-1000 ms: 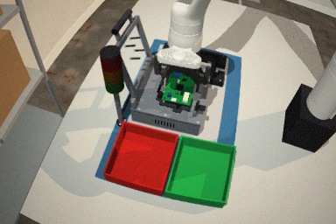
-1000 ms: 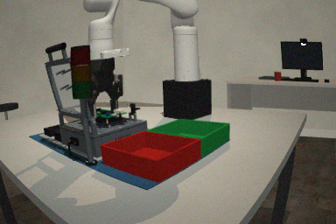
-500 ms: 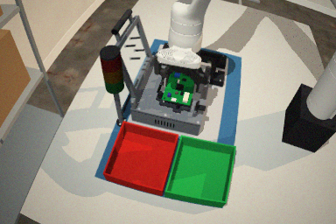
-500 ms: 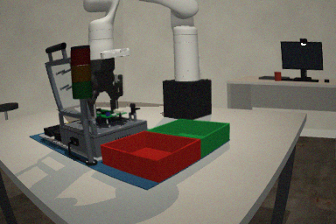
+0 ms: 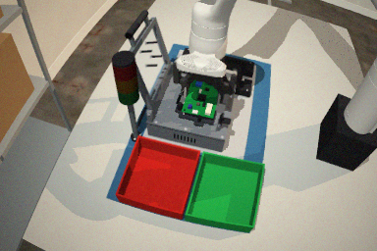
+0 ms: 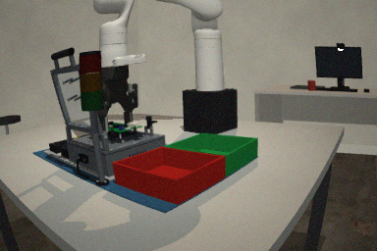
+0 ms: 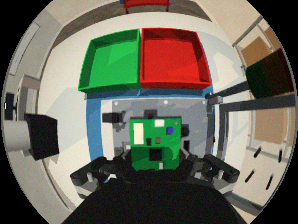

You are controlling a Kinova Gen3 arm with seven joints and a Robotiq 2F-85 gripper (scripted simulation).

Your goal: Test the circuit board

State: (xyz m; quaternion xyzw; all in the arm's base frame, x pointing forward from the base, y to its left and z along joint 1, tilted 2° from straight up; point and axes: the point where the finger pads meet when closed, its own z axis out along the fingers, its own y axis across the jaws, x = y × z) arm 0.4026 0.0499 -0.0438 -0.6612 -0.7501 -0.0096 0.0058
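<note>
Now: hand right at the green circuit board. Also, from my hand: tester lid: 120 mm ahead, 100 mm above, 10 mm to the left; green bin: 190 mm to the left, 130 mm behind, 70 mm below; red bin: 200 mm to the left, 70 mm below, 20 mm ahead.
</note>
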